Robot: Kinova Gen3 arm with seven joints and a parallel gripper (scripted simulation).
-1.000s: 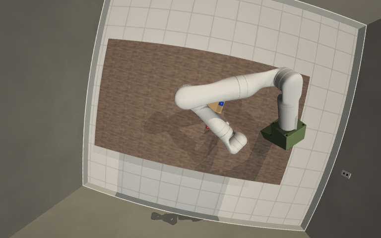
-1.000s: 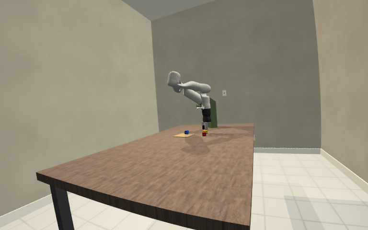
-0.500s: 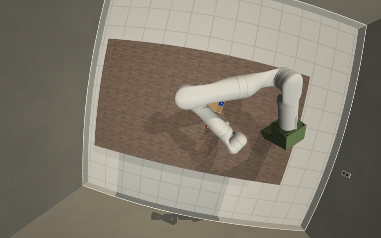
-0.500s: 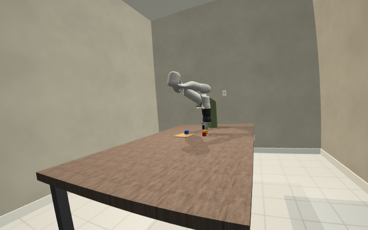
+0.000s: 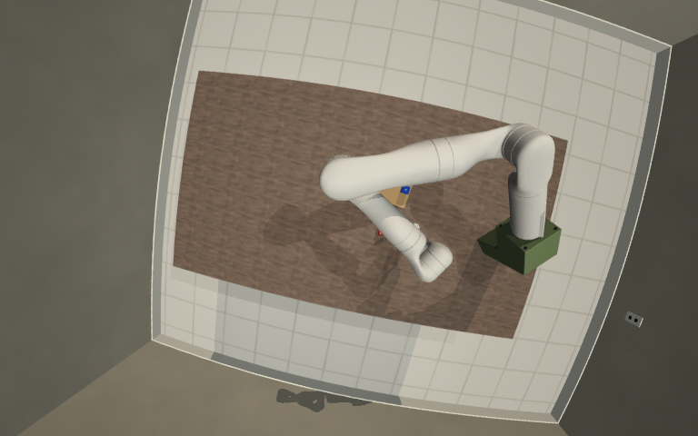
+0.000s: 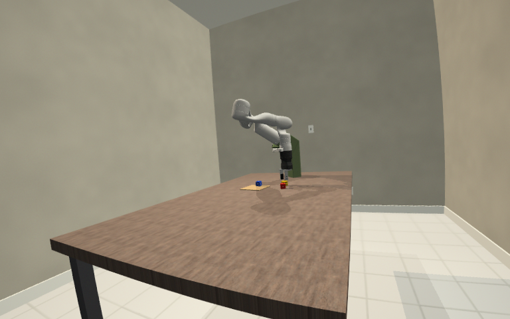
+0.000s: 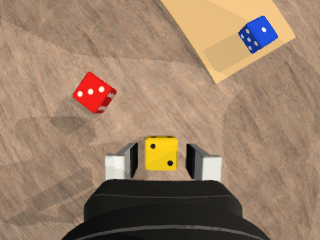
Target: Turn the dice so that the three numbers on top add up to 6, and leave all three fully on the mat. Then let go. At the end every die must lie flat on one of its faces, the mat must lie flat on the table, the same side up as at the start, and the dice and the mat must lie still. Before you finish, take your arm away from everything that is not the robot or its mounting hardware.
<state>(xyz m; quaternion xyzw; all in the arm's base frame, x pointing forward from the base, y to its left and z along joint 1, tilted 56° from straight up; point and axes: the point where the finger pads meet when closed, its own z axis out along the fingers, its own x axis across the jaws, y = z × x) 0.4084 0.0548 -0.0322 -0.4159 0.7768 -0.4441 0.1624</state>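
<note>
Right now my hand is 4 cm above the yellow die. From my hand the other things lie so: blue die: 17 cm to the right, 4 cm below; then tan mat: 18 cm to the right, 5 cm below, 4 cm ahead; then red die: 9 cm ahead, 4 cm below.
</note>
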